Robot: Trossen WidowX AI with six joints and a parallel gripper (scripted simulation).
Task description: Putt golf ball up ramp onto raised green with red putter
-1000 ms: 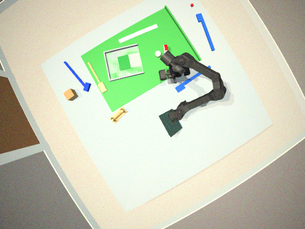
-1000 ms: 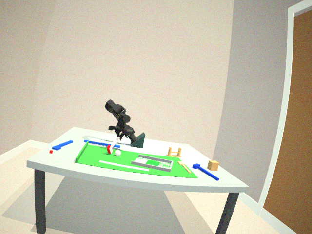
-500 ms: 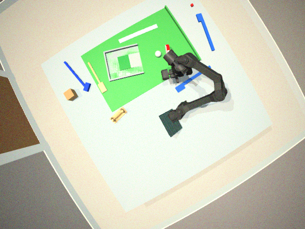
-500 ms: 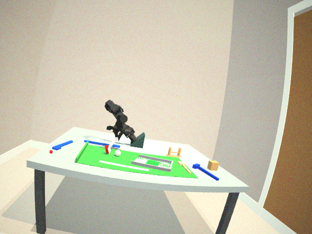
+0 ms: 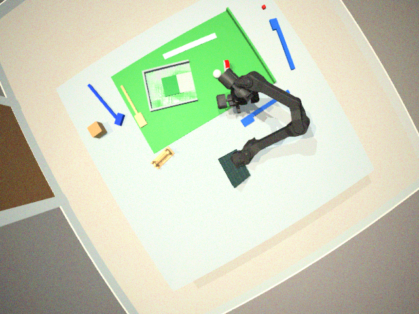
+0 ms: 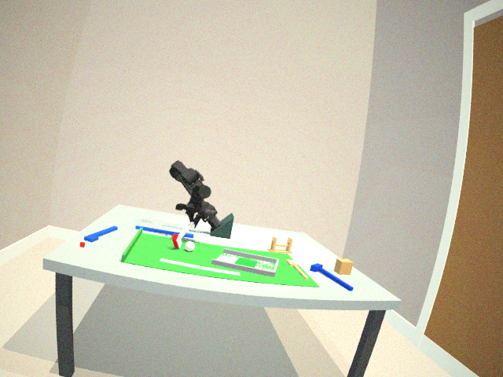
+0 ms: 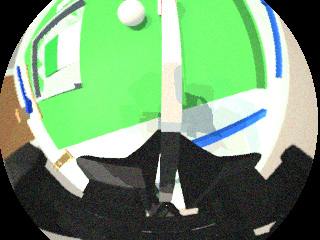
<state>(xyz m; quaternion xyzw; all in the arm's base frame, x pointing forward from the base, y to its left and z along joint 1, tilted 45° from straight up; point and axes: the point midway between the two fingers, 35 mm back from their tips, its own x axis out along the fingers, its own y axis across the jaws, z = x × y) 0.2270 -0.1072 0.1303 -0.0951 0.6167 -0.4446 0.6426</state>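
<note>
The red putter is 80 mm ahead of my gripper tip and 40 mm to the right of it. From my gripper tip the other things lie so: white strip (400 mm ahead, 20 mm to the right, 60 mm below); green mat (250 mm ahead, 80 mm to the left, 70 mm below); white golf ball (180 mm ahead, 30 mm to the right, 40 mm below).
</note>
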